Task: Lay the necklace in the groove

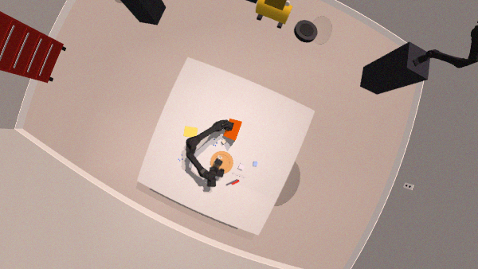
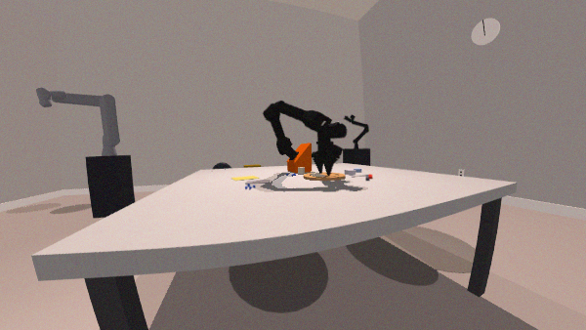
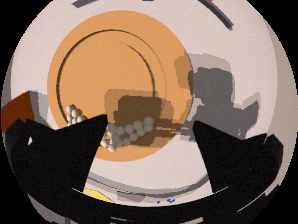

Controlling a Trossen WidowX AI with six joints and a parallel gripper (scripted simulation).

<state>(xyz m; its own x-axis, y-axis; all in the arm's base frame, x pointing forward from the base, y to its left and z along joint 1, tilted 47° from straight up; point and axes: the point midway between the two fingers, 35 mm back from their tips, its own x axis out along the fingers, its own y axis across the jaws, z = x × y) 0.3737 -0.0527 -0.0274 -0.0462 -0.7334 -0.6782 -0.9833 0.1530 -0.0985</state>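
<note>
My gripper tip is now 50 mm past the round tan bead board, 30 mm to the right of it and 10 mm above it. Round my gripper tip: tool 90 mm ahead, 190 mm to the left, 20 mm below; then white square 70 mm behind, 210 mm to the left, 10 mm below; then pale blue cube 130 mm behind, 320 mm to the left, 10 mm below.
</note>
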